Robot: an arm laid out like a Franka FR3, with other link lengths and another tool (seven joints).
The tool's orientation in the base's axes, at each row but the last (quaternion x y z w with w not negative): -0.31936, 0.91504, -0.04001, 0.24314; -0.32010, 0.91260, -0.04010, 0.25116; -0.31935, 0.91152, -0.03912, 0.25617; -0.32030, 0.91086, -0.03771, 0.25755; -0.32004, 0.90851, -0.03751, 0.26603; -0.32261, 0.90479, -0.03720, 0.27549; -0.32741, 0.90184, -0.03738, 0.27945; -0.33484, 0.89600, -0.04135, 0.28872; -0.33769, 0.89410, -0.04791, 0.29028
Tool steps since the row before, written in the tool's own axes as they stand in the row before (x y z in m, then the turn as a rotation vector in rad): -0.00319, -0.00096, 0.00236, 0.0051, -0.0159, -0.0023; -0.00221, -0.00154, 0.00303, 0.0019, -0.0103, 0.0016; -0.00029, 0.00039, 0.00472, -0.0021, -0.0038, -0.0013; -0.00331, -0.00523, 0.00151, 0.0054, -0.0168, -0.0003; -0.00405, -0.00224, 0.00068, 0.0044, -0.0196, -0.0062; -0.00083, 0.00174, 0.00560, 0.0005, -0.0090, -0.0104; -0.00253, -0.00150, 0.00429, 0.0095, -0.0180, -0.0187; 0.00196, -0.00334, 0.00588, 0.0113, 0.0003, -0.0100; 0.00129, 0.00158, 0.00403, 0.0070, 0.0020, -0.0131
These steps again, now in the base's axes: 0.00381, 0.00136, -0.00052, 0.0044, -0.0159, 0.0035; 0.00381, 0.00038, -0.00132, 0.0053, -0.0092, 0.0002; 0.00230, 0.00092, -0.00405, 0.0029, -0.0019, 0.0029; 0.00589, -0.00200, 0.00139, 0.0058, -0.0166, 0.0018; 0.00425, 0.00073, 0.00181, 0.0050, -0.0188, 0.0080; 0.00248, 0.00249, -0.00477, -0.0007, -0.0086, 0.0108; 0.00471, 0.00087, -0.00202, -0.0056, -0.0221, 0.0157; 0.00394, -0.00310, -0.00495, -0.0125, -0.0080, 0.0027; 0.00053, 0.00084, -0.00441, -0.0126, -0.0043, 0.0069
